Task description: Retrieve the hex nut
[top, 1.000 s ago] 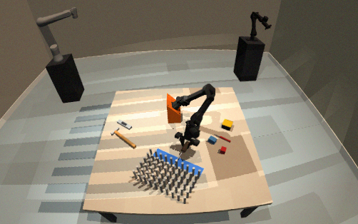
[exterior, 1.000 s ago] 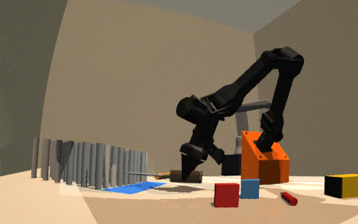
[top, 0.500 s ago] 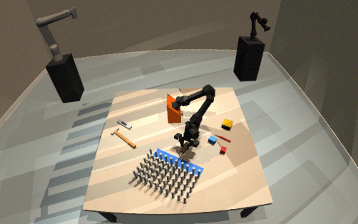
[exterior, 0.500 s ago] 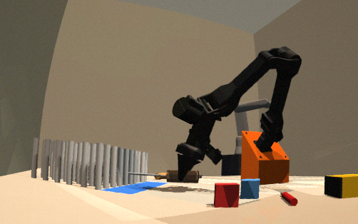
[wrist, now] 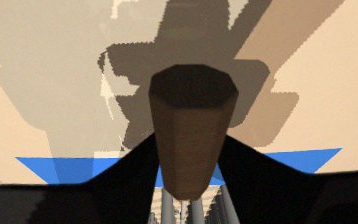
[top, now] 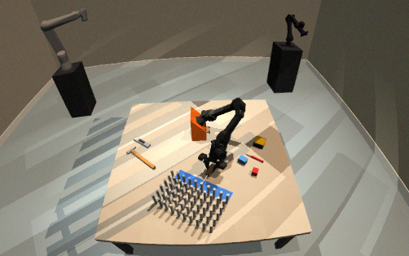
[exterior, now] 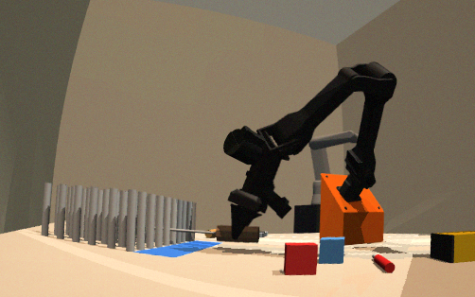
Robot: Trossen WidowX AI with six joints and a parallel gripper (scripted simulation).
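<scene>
Right now my gripper tip is 9 cm short of the blue taped strip, 6 cm to the left of it and 3 cm above it. The rest, counted from my gripper tip: red cube 30 cm to the left, 5 cm ahead, 1 cm below; red screwdriver 31 cm to the left, 10 cm behind, 2 cm below; blue cube 24 cm to the left, 6 cm behind, 1 cm below.
</scene>
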